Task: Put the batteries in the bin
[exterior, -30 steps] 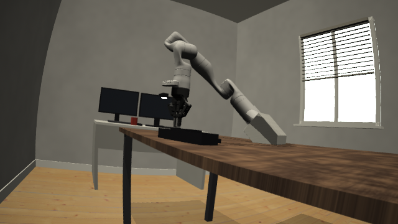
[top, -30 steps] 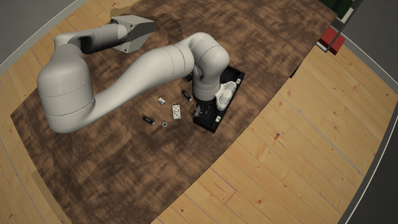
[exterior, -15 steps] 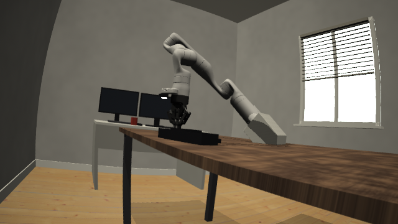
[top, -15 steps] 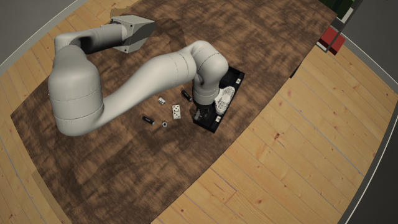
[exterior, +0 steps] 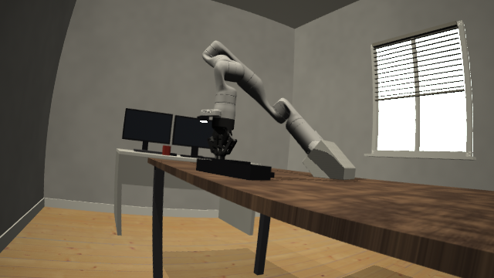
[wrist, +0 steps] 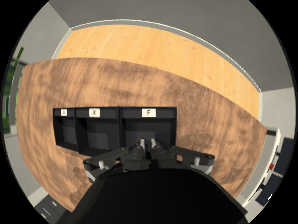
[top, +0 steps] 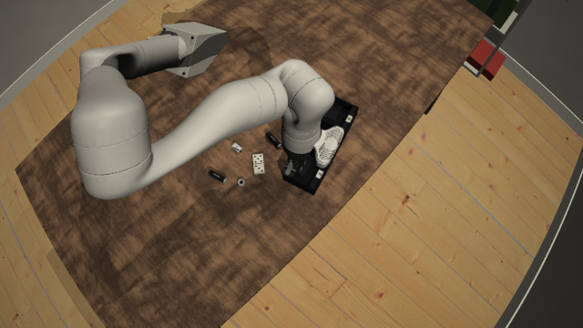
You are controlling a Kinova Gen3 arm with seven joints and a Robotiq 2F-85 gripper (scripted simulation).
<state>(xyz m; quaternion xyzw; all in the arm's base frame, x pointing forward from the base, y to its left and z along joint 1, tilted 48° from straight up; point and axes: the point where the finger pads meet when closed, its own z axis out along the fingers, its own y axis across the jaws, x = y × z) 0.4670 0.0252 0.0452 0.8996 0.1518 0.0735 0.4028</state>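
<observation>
The white domino is 80 mm behind my hand, 50 mm to the right of it and 30 mm below it. Also, from my hand: metal nut 80 mm behind, 120 mm to the right, 30 mm below; then black nine-volt battery 140 mm behind, 80 mm to the left, 30 mm below; then grey metal piece 150 mm behind, 60 mm to the right, 30 mm below.
</observation>
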